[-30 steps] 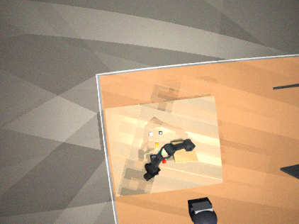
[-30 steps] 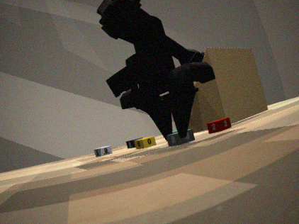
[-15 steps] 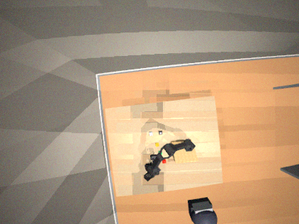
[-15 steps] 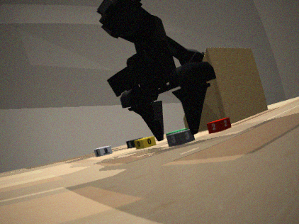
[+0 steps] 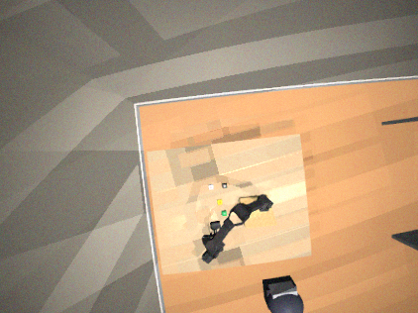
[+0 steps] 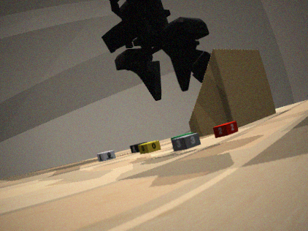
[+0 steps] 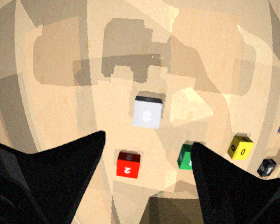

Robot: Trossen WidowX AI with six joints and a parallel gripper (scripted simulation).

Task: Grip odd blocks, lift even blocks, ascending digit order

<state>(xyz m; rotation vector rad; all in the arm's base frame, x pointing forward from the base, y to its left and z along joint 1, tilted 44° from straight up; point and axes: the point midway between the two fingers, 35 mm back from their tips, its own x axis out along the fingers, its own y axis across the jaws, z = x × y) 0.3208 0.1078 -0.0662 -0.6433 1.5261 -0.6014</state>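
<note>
Right now my gripper tip is 80 mm past the black block, 270 mm to the left of it and 80 mm above it. Also, from my gripper tip: grey block (10 mm behind, 80 mm below); then green block (60 mm behind, 80 mm to the right, 80 mm below); then red block (90 mm behind, 10 mm to the left, 80 mm below).
</note>
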